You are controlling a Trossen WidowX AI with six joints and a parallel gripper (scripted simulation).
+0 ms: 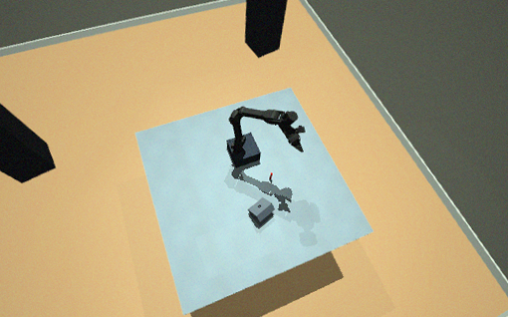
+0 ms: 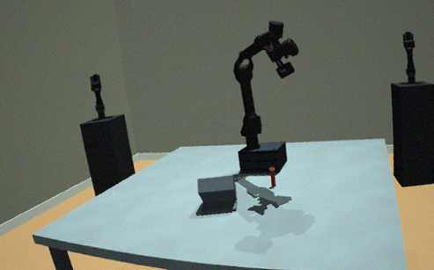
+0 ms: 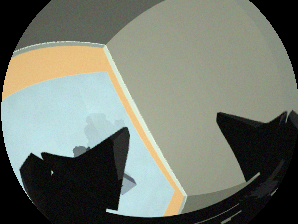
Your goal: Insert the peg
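My gripper tip is 45 cm above the red peg, 11 cm past it and 7 cm to the left of it. Also, from my gripper tip: grey sloped panel block (44 cm below, 27 cm to the right, 6 cm ahead).
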